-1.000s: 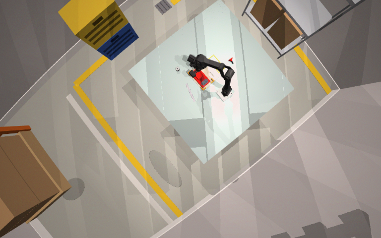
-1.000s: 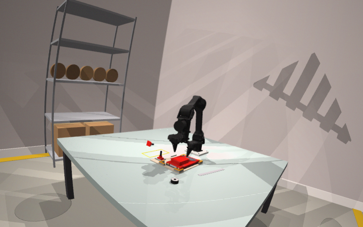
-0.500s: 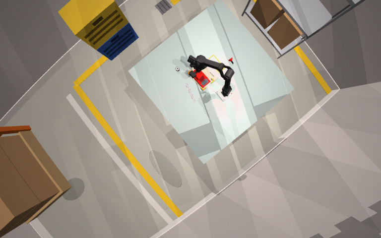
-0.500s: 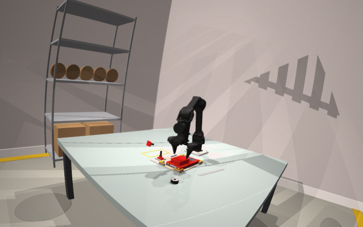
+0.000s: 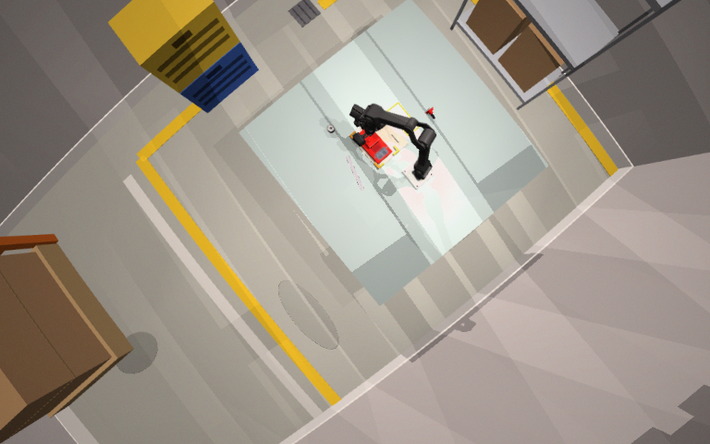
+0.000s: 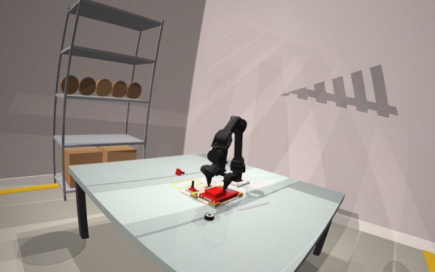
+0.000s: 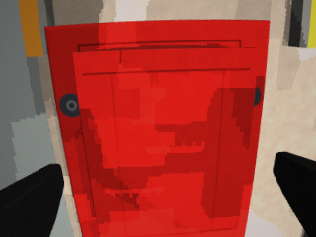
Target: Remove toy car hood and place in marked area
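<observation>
Right now the red hood is 10 mm below my gripper tip. Round my gripper tip: black ring 170 mm ahead, 140 mm to the left, 50 mm below; then pale flat strip 110 mm behind, 170 mm to the left, 50 mm below.
</observation>
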